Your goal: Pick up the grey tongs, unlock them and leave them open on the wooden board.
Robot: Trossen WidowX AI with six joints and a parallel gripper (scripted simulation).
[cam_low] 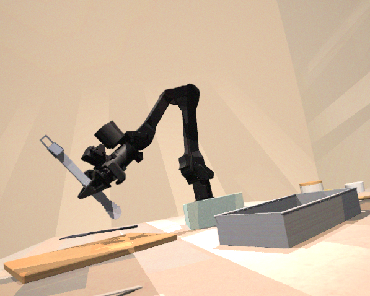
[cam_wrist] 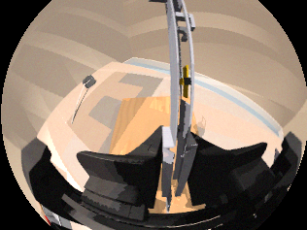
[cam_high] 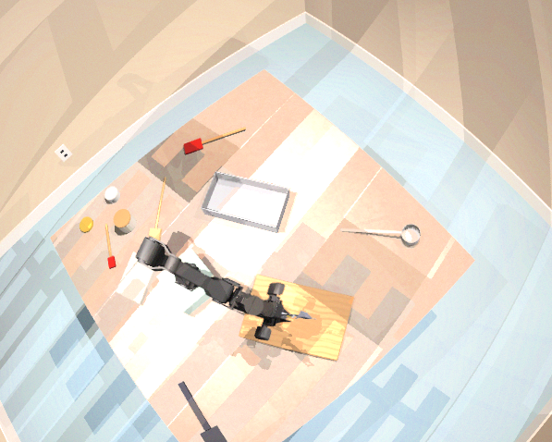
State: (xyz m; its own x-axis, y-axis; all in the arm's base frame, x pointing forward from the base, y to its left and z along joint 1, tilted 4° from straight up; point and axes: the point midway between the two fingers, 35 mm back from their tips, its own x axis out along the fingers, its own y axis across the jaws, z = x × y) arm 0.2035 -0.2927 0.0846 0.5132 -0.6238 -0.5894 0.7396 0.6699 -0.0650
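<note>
My gripper tip is now 20 mm short of the wooden board, 20 mm to the right of it and 140 mm above it. The rest, counted from my gripper tip: grey roasting tin (100 mm ahead, 500 mm to the left, 110 mm below); then jar (370 mm behind, 710 mm to the left, 110 mm below); then dark tool (470 mm behind, 150 mm to the right, 140 mm below).
</note>
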